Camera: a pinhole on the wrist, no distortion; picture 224 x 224 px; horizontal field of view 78.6 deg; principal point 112.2 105.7 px. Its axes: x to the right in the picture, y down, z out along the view. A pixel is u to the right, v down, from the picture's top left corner.
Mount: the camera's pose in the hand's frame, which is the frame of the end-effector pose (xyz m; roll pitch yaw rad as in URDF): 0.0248 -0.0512 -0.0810 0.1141 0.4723 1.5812
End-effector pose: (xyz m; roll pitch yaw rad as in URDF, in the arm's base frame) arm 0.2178 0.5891 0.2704 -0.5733 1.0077 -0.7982
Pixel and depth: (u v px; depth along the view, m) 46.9 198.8 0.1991
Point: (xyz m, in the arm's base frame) 0.3086 0.5661 0.4240
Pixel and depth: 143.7 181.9 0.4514
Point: 0.4863 0.8525 0.4787
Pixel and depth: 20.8 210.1 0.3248
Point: 0.4167 0.5370 0.5993
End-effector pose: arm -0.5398 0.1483 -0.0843 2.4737 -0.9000 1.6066
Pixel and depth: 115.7 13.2 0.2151
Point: -0.4529 0.3060 0.0391
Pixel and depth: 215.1 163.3 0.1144
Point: -0.4844 0.0961 -0.0559
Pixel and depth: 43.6 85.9 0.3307
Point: -0.4147 0.4196 -0.1555
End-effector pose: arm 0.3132 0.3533 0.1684 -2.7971 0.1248 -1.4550
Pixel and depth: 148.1 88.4 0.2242
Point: 0.2548 0.2843 0.0429
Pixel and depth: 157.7 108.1 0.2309
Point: 0.2323 0.3143 0.0390
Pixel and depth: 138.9 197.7 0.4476
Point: 0.1584 0.6076 -0.1701
